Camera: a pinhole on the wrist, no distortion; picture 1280 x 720 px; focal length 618.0 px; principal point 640.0 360.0 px. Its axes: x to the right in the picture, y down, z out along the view. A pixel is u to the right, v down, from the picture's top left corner.
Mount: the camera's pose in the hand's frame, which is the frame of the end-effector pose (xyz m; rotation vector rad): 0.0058 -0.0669 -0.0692 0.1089 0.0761 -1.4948
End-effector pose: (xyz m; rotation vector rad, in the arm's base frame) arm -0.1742 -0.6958 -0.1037 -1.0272 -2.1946 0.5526
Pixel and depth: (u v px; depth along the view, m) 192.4 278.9 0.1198
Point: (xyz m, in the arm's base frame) -0.2053 -0.7141 -0.1546
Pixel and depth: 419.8 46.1 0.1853
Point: -0.2278 -0.8021 -0.2058
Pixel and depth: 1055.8 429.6 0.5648
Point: -0.7949 -0.9770 -0.0805
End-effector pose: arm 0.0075 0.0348 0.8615 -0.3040 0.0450 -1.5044
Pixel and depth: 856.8 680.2 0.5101
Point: -0.1592 -0.1736 1.3757
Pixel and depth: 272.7 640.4 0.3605
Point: 0.1981 -0.0515 1.1647
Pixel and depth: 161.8 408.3 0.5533
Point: 0.4095 0.1284 1.3074
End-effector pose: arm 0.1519 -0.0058 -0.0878 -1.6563 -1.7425 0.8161
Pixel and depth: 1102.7 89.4 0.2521
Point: -0.1492 -0.1154 0.0378
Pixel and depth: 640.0 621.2 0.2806
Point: -0.0759 0.1033 -0.1510
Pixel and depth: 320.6 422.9 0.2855
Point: 0.0017 0.0073 -0.2718
